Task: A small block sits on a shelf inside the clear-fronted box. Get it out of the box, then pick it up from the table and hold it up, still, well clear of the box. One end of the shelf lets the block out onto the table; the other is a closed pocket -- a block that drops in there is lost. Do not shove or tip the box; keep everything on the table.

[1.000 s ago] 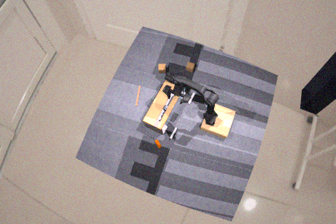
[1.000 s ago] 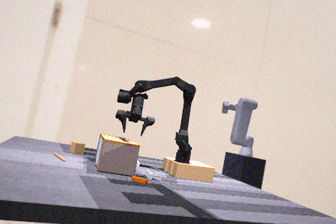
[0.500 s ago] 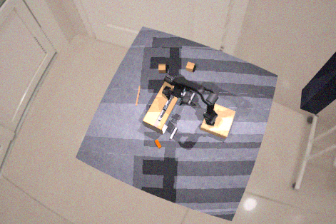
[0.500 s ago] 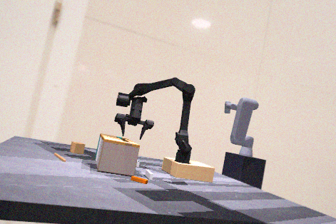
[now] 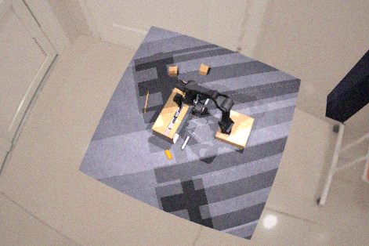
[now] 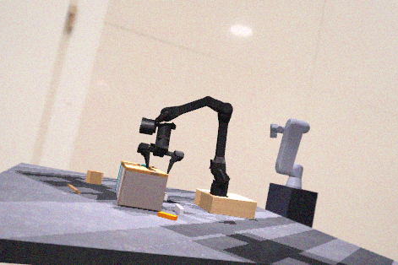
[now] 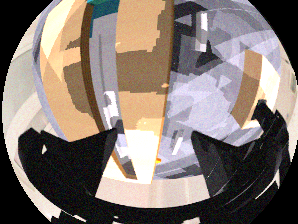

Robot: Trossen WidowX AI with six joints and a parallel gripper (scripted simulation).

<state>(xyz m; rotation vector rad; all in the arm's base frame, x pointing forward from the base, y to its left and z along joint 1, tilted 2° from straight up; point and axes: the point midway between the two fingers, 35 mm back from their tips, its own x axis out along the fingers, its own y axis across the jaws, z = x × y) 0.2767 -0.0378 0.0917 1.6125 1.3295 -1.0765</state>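
Now: the clear-fronted box 3 cm ahead of my gripper tip, 1 cm to the left of it and 6 cm below it. The rest, counted from my gripper tip: thin tan stick: 30 cm ahead, 3 cm to the right, 12 cm below.
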